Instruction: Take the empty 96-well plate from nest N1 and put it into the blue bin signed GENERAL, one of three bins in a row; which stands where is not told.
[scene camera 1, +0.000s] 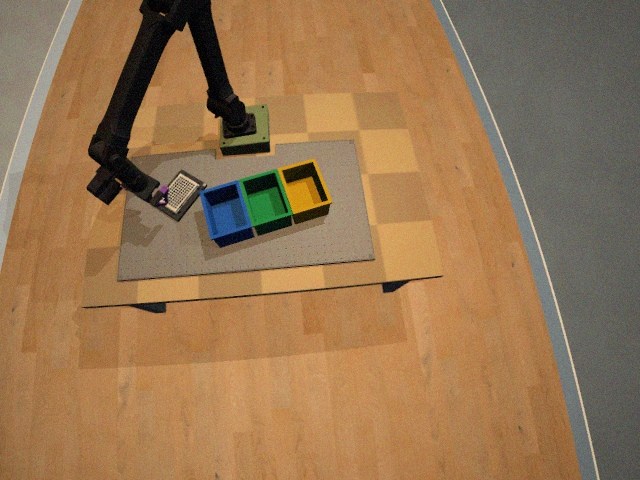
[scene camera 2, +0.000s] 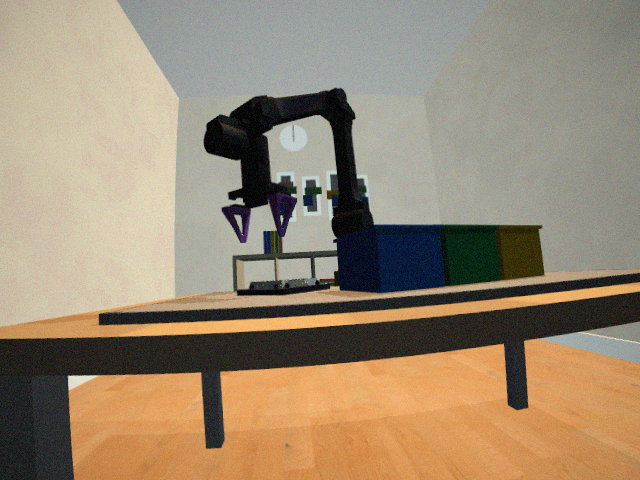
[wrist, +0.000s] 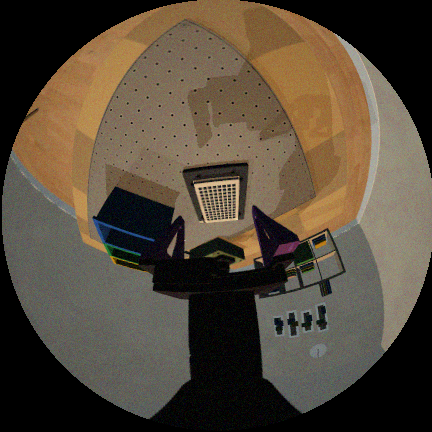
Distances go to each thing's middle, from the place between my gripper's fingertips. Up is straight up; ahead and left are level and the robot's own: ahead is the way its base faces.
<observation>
My gripper is now 50 mm past the pale 96-well plate (scene camera 1: 182, 188), 40 mm to the right of it and 90 mm above it. Also, from my hand: dark nest (wrist: 189, 174) (50 mm behind, 40 mm to the left, 100 mm below).
</observation>
